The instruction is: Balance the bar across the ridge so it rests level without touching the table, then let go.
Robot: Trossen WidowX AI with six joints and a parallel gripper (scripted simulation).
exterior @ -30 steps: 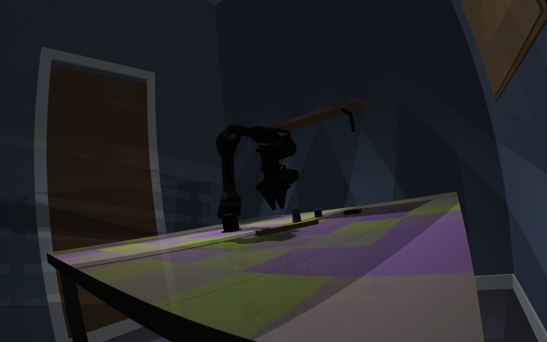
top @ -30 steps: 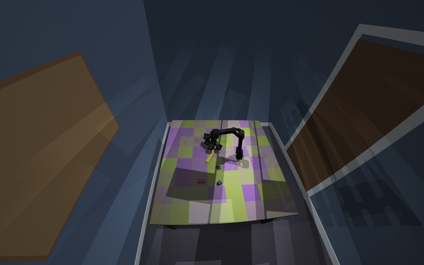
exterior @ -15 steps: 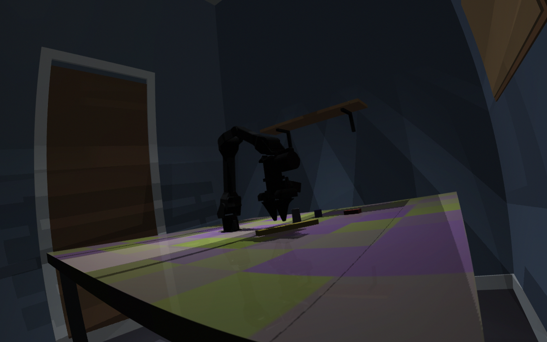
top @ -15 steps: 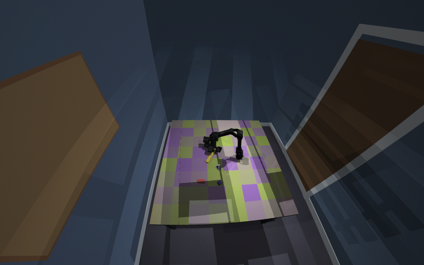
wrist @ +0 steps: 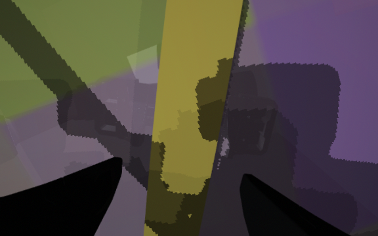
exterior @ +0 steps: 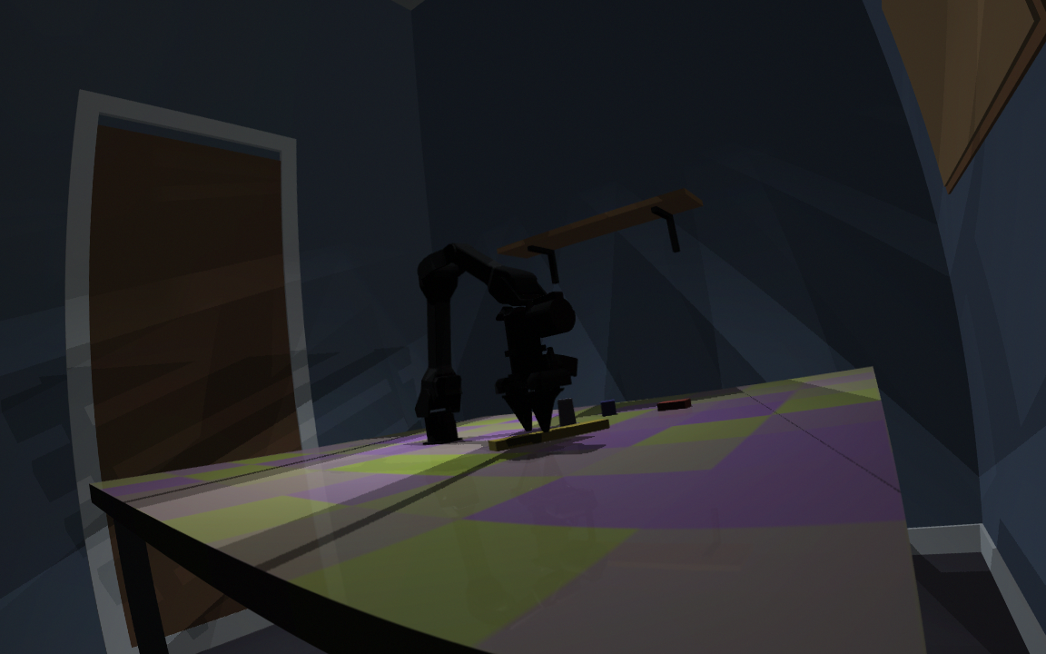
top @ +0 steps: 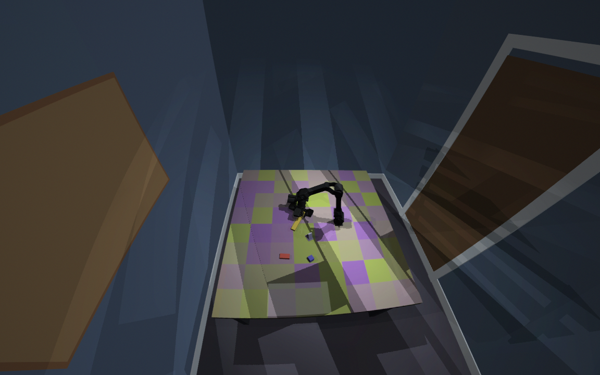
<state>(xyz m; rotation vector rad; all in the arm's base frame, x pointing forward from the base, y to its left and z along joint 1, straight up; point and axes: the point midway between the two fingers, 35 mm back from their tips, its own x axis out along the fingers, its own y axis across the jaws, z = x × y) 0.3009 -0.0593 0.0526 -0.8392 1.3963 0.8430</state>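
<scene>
My gripper tip is now 1 cm short of the yellow bar, 2 cm to the right of it and 1 cm above it. The rest, counted from my gripper tip: blue block: 5 cm behind, 36 cm to the left; then red block: 13 cm ahead, 33 cm to the left, 1 cm below.
</scene>
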